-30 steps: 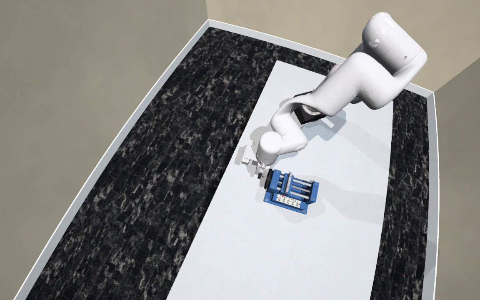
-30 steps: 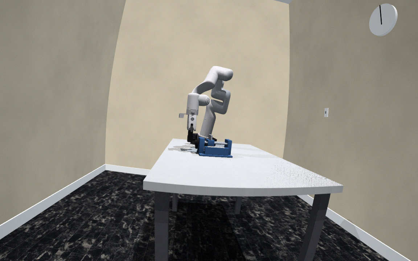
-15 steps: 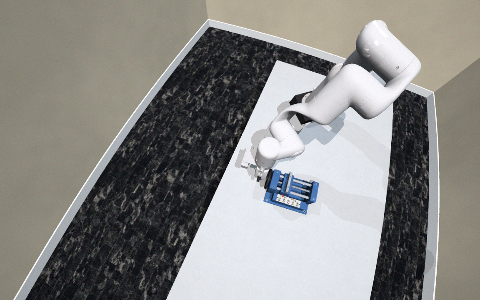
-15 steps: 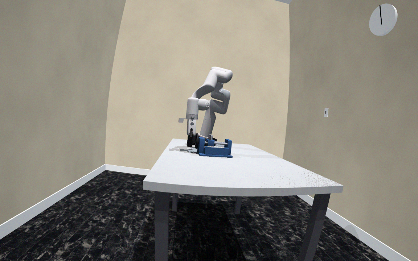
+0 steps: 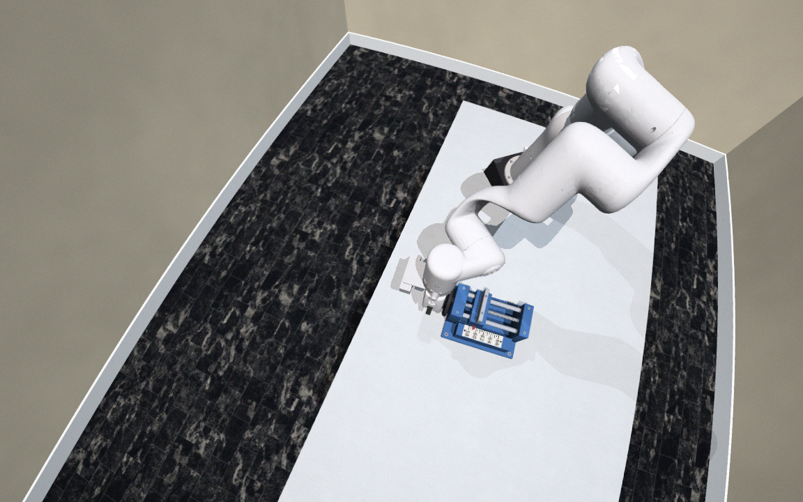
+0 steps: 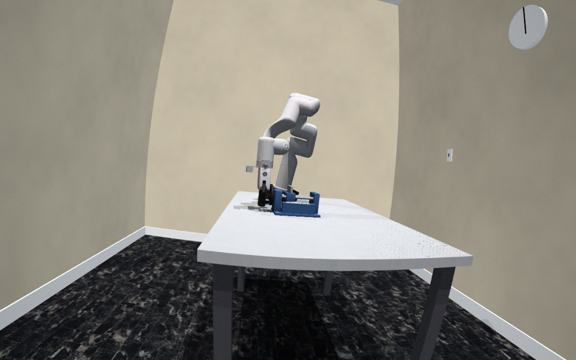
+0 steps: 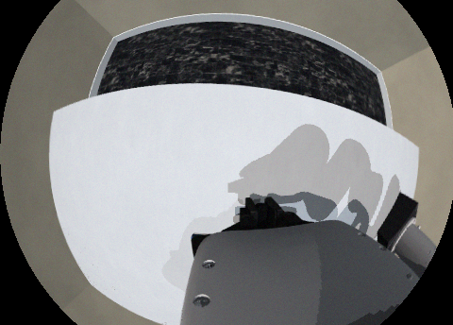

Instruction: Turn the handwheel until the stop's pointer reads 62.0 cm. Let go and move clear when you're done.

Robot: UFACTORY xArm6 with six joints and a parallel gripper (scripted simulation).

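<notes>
My gripper is now 20 mm to the right of the handwheel and 10 mm below it. Round my hand: stop: 20 mm ahead, 120 mm to the left, 50 mm above.
</notes>
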